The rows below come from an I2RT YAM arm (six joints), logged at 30 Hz.
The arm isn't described. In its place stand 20 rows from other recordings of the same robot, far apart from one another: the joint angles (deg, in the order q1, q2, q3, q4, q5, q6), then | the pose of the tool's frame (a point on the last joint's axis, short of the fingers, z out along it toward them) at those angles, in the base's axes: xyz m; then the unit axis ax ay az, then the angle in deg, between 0 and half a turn.
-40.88, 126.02, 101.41, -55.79, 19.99, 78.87 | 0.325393 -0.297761 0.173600 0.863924 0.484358 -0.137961 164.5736
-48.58, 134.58, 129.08, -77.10, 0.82, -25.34 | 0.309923 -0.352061 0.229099 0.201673 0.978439 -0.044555 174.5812
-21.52, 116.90, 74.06, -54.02, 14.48, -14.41 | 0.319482 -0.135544 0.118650 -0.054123 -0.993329 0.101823 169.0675
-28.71, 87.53, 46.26, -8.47, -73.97, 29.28 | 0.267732 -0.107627 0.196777 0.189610 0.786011 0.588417 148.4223
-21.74, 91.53, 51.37, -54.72, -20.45, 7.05 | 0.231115 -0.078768 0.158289 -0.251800 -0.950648 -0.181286 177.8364
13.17, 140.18, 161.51, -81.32, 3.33, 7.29 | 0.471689 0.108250 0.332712 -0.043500 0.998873 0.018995 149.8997
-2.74, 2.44, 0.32, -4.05, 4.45, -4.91 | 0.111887 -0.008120 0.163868 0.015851 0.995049 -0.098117 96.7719
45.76, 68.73, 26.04, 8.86, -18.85, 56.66 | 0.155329 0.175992 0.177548 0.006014 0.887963 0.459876 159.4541
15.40, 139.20, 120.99, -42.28, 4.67, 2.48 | 0.507164 0.136690 0.171158 -0.101833 0.994801 0.000647 150.1557
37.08, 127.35, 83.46, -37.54, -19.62, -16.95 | 0.323358 0.259361 0.090422 -0.458092 0.870422 0.180323 175.0942
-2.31, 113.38, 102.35, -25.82, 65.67, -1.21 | 0.445995 -0.050455 0.314667 0.267817 0.803210 -0.532097 137.6984
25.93, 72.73, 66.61, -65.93, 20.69, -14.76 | 0.207574 0.086941 0.297057 -0.316169 0.934423 -0.163985 160.4242
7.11, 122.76, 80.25, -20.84, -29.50, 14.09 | 0.425608 0.070754 0.120358 -0.001307 0.957358 0.288900 160.0170
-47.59, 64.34, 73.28, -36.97, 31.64, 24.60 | 0.141635 -0.182746 0.399792 0.666977 0.649706 -0.364723 127.9448
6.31, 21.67, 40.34, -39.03, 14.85, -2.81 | 0.089657 0.000735 0.308539 0.010746 0.994099 -0.107940 110.6128
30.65, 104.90, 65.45, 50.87, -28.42, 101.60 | 0.351323 0.227881 0.280132 0.204220 0.618294 0.758951 161.4097
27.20, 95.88, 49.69, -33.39, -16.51, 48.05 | 0.243974 0.136761 0.134499 -0.165532 -0.971767 -0.168132 178.1532
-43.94, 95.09, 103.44, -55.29, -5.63, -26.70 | 0.255761 -0.241618 0.391451 0.128428 0.974368 -0.184697 142.0095
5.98, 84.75, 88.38, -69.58, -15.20, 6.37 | 0.278211 0.038528 0.352837 -0.024711 0.987815 0.153658 157.9315
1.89, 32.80, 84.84, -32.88, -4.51, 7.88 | 0.004814 0.002960 0.522521 -0.003002 0.987631 0.156766 71.9263
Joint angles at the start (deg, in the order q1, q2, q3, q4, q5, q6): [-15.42, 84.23, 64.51, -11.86, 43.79, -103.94]
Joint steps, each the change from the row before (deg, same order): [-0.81, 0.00, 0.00, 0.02, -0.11, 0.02]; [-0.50, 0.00, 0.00, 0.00, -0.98, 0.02]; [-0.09, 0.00, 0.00, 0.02, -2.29, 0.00]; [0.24, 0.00, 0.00, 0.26, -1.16, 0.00]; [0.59, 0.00, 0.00, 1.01, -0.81, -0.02]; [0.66, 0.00, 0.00, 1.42, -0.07, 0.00]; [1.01, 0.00, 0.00, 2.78, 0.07, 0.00]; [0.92, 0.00, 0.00, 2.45, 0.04, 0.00]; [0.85, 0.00, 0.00, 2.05, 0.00, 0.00]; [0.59, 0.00, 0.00, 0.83, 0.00, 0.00]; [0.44, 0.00, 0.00, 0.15, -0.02, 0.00]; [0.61, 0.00, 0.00, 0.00, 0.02, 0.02]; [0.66, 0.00, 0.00, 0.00, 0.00, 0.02]
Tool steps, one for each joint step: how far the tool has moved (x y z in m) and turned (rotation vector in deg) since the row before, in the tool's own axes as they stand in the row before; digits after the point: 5 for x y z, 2 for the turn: [0.00337, 0.00101, 0.00299, -0.41, 0.50, 0.34]; [0.00153, 0.00050, 0.00184, -0.04, -0.58, 0.21]; [-0.00099, -0.00026, 0.00030, 0.52, -2.15, 0.05]; [-0.00165, -0.00093, -0.00085, 0.60, -1.26, 0.07]; [-0.00270, -0.00263, -0.00204, 1.26, -1.04, 0.38]; [-0.00243, -0.00333, -0.00226, 1.43, -0.31, 0.63]; [-0.00334, -0.00609, -0.00354, 2.59, -0.21, 1.36]; [-0.00313, -0.00540, -0.00323, 2.29, -0.25, 1.22]; [-0.00304, -0.00463, -0.00297, 1.94, -0.33, 1.02]; [-0.00240, -0.00219, -0.00203, 0.89, -0.35, 0.35]; [-0.00201, -0.00083, -0.00151, 0.31, -0.37, -0.03]; [-0.00284, -0.00078, -0.00209, 0.26, -0.50, -0.15]; [-0.00309, -0.00085, -0.00227, 0.29, -0.57, -0.16]
